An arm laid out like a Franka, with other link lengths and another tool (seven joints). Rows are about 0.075 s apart.
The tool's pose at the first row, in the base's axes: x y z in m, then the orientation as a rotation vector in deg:
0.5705 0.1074 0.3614 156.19 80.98 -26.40
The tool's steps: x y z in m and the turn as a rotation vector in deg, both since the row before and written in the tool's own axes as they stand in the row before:
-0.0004 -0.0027 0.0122 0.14 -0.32 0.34
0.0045 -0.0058 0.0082 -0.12 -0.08 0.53
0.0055 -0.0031 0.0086 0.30 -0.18 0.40
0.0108 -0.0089 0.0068 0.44 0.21 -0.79
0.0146 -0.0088 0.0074 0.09 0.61 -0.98
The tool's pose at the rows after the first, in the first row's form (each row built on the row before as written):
0.5651 0.1066 0.3501 156.30 80.44 -26.91
0.5609 0.1122 0.3416 156.46 79.65 -26.89
0.5593 0.1169 0.3321 156.81 79.08 -27.35
0.5565 0.1295 0.3234 156.84 80.32 -27.48
0.5556 0.1450 0.3132 156.73 81.88 -26.80

